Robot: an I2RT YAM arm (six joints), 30 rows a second.
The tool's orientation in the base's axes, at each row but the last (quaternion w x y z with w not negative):
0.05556, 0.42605, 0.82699, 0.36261
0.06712, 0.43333, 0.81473, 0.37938
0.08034, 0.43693, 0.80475, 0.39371
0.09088, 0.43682, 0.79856, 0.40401
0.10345, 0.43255, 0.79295, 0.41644
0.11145, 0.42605, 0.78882, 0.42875
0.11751, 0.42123, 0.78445, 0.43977
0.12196, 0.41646, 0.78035, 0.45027
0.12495, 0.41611, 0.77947, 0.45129
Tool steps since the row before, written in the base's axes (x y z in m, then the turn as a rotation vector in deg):
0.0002, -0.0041, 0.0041, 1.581, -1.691, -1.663
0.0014, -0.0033, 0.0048, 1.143, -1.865, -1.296
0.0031, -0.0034, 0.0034, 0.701, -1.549, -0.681
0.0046, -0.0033, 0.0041, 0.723, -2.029, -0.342
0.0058, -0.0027, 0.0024, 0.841, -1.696, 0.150
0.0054, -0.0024, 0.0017, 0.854, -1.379, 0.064
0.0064, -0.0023, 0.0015, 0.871, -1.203, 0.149
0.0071, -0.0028, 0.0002, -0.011, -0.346, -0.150
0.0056, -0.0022, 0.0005, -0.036, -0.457, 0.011
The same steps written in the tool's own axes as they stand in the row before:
-0.0023, 0.0013, -0.0052, -2.618, -0.658, 0.915
-0.0023, 0.0031, -0.0046, -2.400, -0.755, 0.368
-0.0038, 0.0033, -0.0028, -1.758, -0.508, -0.080
-0.0045, 0.0049, -0.0023, -2.071, -0.389, -0.563
-0.0051, 0.0045, 0.0000, -1.788, 0.144, -0.622
-0.0048, 0.0038, 0.0005, -1.569, 0.170, -0.379
-0.0054, 0.0042, 0.0013, -1.429, 0.292, -0.315
-0.0065, 0.0033, 0.0022, -0.284, -0.212, -0.130
-0.0051, 0.0029, 0.0016, -0.324, -0.123, -0.301

